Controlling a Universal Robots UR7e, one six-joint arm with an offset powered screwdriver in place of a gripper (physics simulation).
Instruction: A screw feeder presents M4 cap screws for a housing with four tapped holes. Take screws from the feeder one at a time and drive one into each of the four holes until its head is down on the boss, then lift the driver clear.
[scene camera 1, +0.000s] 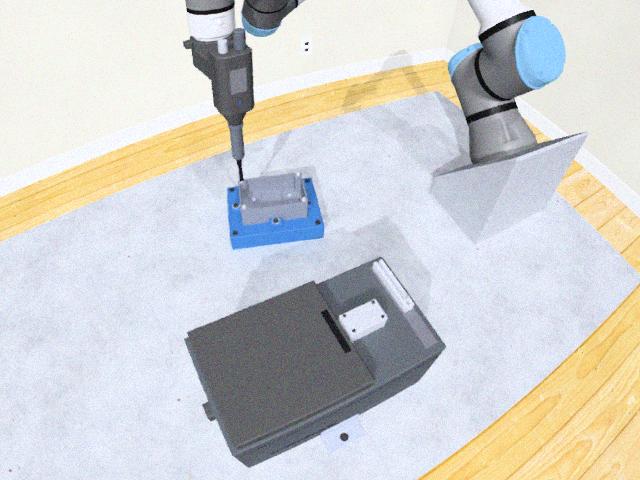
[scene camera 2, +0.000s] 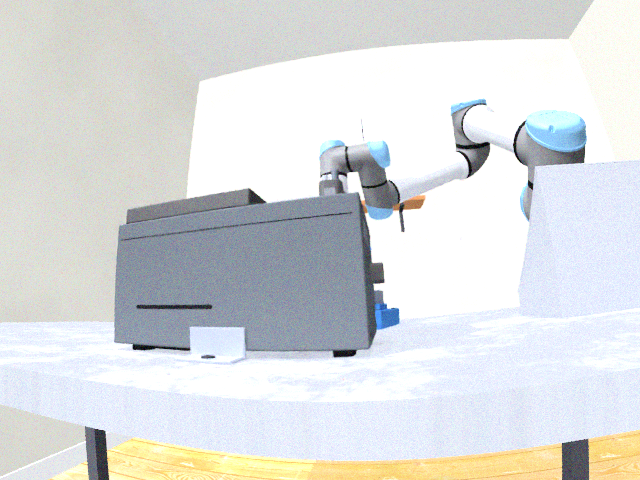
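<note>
My screwdriver (scene camera 1: 240, 175) stands upright at the back-left corner of the grey open-topped housing (scene camera 1: 273, 212), its thin bit reaching down to the corner boss. The bit's end is small, so I cannot tell whether a screw is on it. The housing sits on a blue fixture (scene camera 1: 279, 239) (scene camera 2: 388, 317). Its other corner bosses show pale tops; whether screw heads sit on them is too small to tell. The dark grey screw feeder (scene camera 1: 279, 361) (scene camera 2: 242, 273) stands in front, with a white block (scene camera 1: 363, 319) in its open bay. In scene camera 2 the feeder hides the bit and most of the housing.
A pale angled pedestal (scene camera 1: 522, 191) (scene camera 2: 584, 242) carries the arm's base at the right. A small light bracket (scene camera 1: 336, 440) (scene camera 2: 217, 341) with a dark spot sits against the feeder's near side. A white ribbed strip (scene camera 1: 392, 285) lies along the feeder bay's right edge.
</note>
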